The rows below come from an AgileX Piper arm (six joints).
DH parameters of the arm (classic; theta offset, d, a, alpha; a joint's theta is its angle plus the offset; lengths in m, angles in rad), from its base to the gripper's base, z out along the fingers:
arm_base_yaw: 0 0.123 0 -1.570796
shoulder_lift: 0.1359 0 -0.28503 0
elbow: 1.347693 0 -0.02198 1.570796
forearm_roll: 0 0.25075 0 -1.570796
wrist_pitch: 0 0 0 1.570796
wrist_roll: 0 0.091 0 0
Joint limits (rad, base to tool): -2.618..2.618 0..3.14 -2.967..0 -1.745..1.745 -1.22..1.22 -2.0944..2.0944
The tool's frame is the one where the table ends.
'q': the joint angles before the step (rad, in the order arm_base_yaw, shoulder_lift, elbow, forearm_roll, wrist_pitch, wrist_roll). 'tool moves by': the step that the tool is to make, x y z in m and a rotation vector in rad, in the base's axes. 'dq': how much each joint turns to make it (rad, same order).
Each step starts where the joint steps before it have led.
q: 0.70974 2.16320 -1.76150 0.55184 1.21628 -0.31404
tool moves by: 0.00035 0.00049 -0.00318 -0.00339 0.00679 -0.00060
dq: 0.00000 0.00737 0.00000 0.00195 0.00000 -0.00001
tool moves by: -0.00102 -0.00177 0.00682 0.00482 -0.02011 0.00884
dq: 0.00000 -0.01802 0.00297 -0.00934 0.00000 -0.00685
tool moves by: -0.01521 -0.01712 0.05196 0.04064 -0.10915 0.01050
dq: -0.00001 -0.15464 0.04968 -0.04081 -0.00374 -0.00234
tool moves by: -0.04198 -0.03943 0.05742 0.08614 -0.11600 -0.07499
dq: 0.00003 -0.28296 0.19708 -0.01474 -0.08728 0.04211
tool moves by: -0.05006 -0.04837 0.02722 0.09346 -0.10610 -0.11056
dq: -0.00002 -0.29866 0.25599 -0.01713 -0.13838 0.05943
